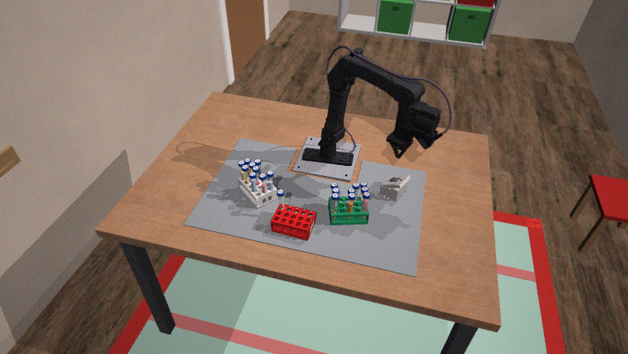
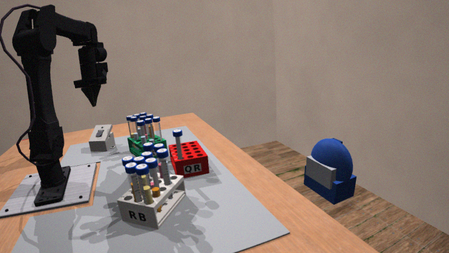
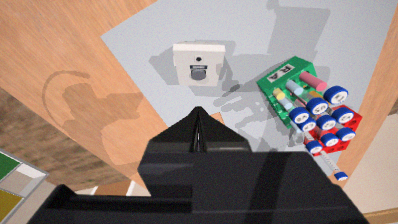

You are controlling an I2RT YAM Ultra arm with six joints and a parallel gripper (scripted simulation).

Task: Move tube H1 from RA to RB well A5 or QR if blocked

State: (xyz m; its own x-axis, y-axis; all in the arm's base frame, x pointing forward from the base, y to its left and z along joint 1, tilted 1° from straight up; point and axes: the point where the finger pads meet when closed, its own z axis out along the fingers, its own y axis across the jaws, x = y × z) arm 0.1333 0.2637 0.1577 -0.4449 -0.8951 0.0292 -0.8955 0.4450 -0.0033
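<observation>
My hand is 12 cm above the grey done button box. The rest, counted from my hand: red rack QR: 31 cm to the right, 24 cm ahead, 14 cm below; then clear tube: 13 cm ahead, 12 cm to the right, 10 cm below; then white rack RB: 47 cm to the right, 14 cm below, 12 cm ahead.
</observation>
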